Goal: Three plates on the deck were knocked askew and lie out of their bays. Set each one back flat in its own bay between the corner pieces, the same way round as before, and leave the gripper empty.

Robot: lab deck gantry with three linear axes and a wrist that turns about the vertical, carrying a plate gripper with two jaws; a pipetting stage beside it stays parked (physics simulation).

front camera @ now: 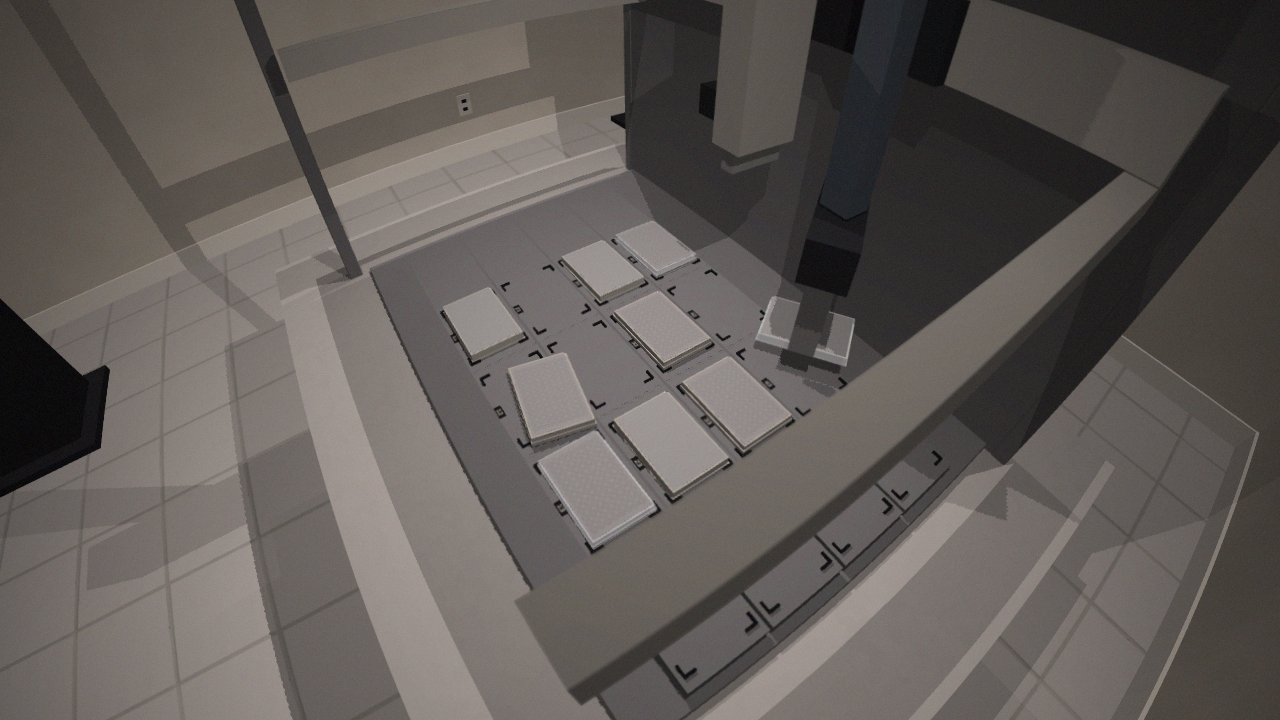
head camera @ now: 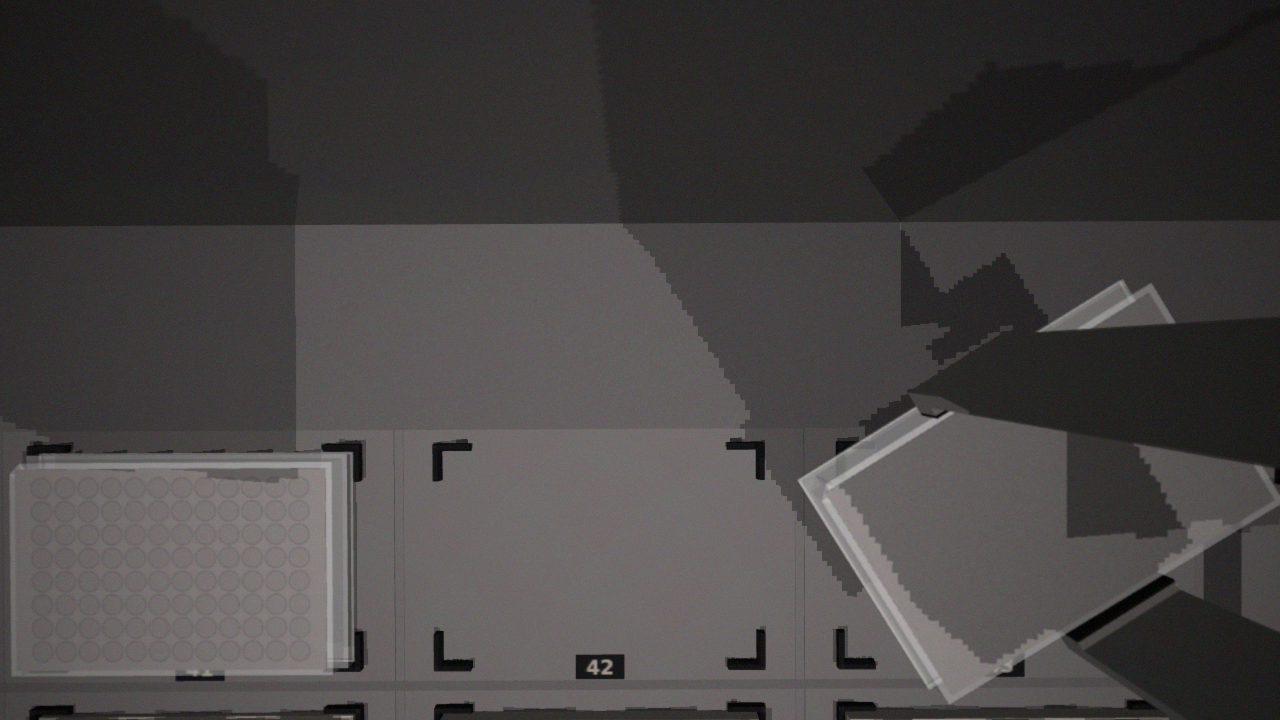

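My gripper is shut on a pale, clear-edged plate. A jaw stands against each long side, and the plate hangs turned, a little above the deck. In the head view it overlaps bay 43, whose corner piece shows at its left. Another plate lies askew in the front view, turned across the corner pieces of its bay, close to the plate nearest the front rail. Whether it is tilted I cannot tell. A third askew plate cannot be made out.
Bay 42 holds no plate. The welled plate sits in bay 41. Other plates sit between corner pieces. The parked pipetting stage hangs behind; a thick rail crosses the front.
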